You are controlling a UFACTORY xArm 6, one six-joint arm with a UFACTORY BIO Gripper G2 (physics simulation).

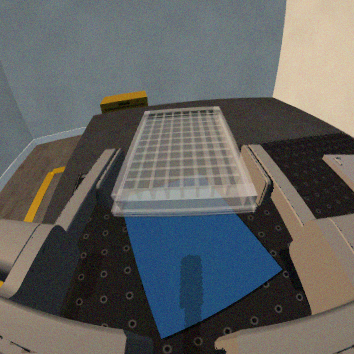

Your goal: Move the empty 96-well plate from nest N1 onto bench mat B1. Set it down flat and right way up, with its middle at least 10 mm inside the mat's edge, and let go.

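Frame: origin at the arm's base, x ahead, y left, z up, level; metres.
Seen in the pictures: hand at its tool point: (182, 173).
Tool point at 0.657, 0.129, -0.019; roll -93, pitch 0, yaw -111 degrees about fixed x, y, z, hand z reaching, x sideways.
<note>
Offsets run from my tool point to a thing's middle, as dx, dy, dz. "spot": to the spot under its first point. Level surfaces: height alone.
The clear 96-well plate {+0.039, -0.015, -0.003} (182, 160) is held between the two finger pads of my gripper (184, 182), upright with its wells facing up. My gripper is shut on its long sides. The blue bench mat B1 {dz -0.101} (215, 260) lies on the dark bench below the plate, turned at an angle to it. The plate hangs above the mat and hides the mat's far part. A dark shadow falls on the near part of the mat. How high the plate is above the mat is hard to tell.
The dark bench top {dz -0.103} (110, 250) with round holes surrounds the mat. Part of a light grey block {spot: +0.011, -0.329, -0.091} (342, 164) shows at the right edge. A yellow box (124, 101) is at the far left, beyond the bench. A yellow line (41, 192) marks the floor at left.
</note>
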